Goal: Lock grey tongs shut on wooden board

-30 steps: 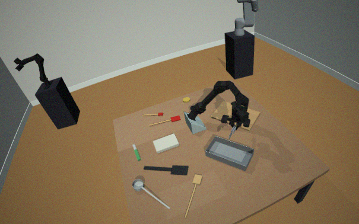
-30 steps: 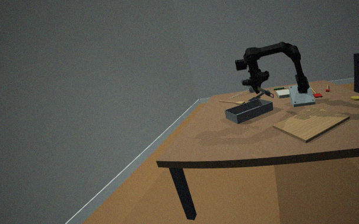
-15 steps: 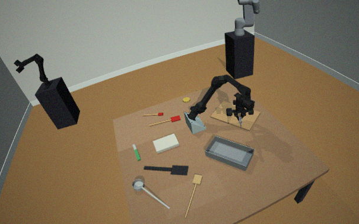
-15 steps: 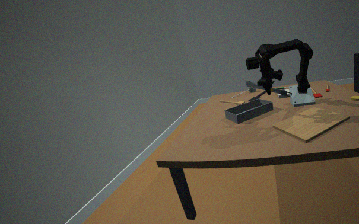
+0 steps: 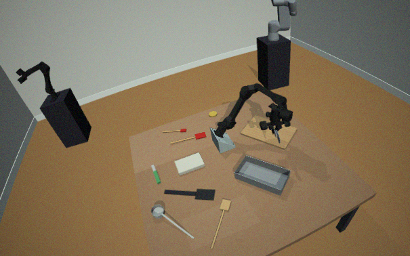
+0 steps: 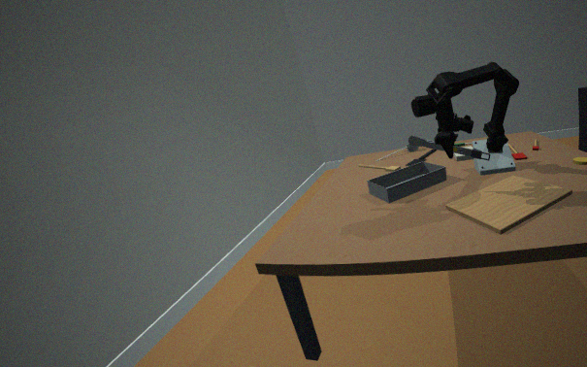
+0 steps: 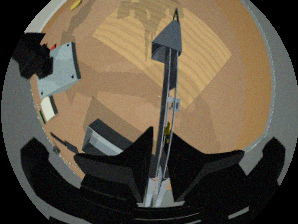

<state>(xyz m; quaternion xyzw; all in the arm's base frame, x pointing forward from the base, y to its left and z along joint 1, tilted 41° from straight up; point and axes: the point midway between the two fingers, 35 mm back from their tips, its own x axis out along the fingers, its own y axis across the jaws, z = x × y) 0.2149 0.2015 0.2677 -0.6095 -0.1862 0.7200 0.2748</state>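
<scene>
The wooden board is 18 cm behind my gripper tip, 5 cm to the left of it and 14 cm below it. From my gripper tip the other things lie so: black spatula (16 cm ahead, 60 cm to the right, 15 cm below); grey roasting tin (19 cm ahead, 16 cm to the right, 12 cm below); white block (8 cm behind, 58 cm to the right, 14 cm below).
</scene>
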